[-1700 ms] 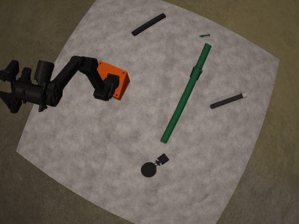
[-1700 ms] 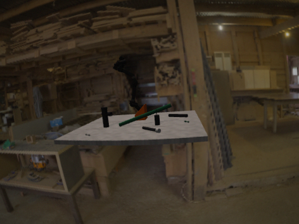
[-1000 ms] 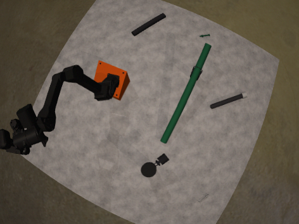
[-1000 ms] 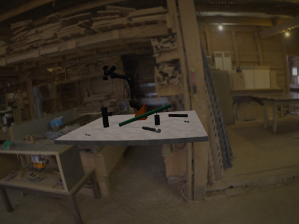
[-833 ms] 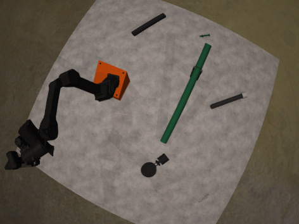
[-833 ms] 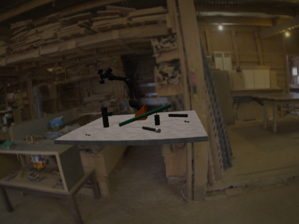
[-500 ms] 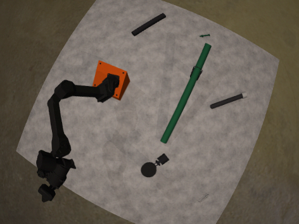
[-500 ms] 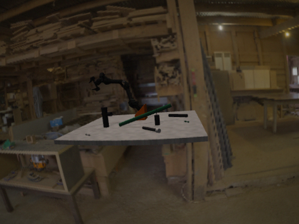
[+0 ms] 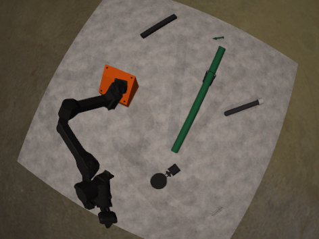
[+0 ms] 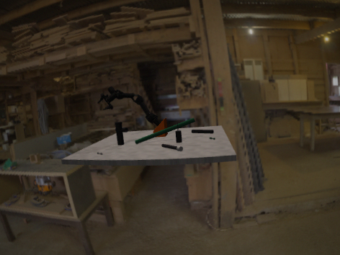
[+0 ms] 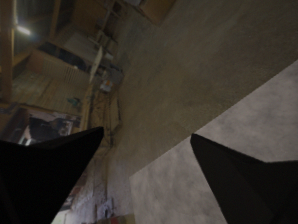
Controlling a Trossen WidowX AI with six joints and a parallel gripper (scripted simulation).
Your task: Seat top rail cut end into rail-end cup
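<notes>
Now: the black rail-end cup 27 cm to the left of my gripper tip, 22 cm below it and 18 cm ahead of it. From my gripper tip the other things lie so: short post 74 cm to the left, 26 cm below, 22 cm ahead; green screw 103 cm to the left, 36 cm below, 22 cm ahead; black bar 98 cm to the left, 35 cm below, 12 cm behind.
</notes>
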